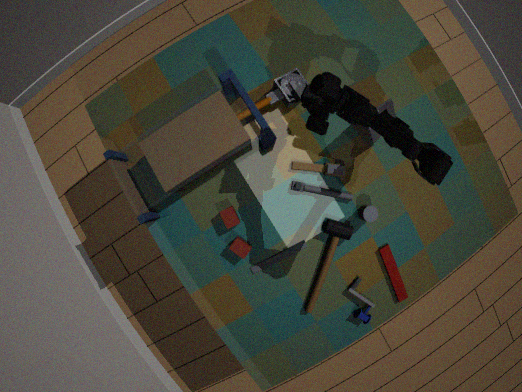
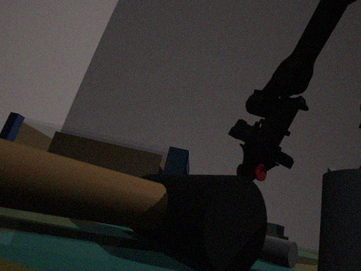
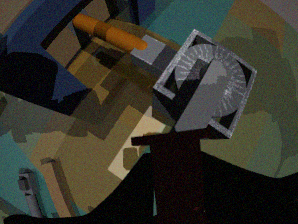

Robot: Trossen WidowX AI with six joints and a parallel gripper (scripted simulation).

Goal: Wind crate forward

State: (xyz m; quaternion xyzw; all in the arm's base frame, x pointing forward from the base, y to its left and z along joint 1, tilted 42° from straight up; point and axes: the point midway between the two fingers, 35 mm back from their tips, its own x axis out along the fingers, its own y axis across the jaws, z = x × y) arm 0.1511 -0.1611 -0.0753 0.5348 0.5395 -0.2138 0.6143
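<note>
The red-knobbed crank lies 10 mm behind my gripper tip, 30 mm to the right of it and 30 mm below it. Also, from my gripper tip: grey winch (30 mm behind, 90 mm to the right, 100 mm below); red knob (10 mm behind, 10 mm to the left); blue steel frame (140 mm ahead, 110 mm to the right, 30 mm below).
</note>
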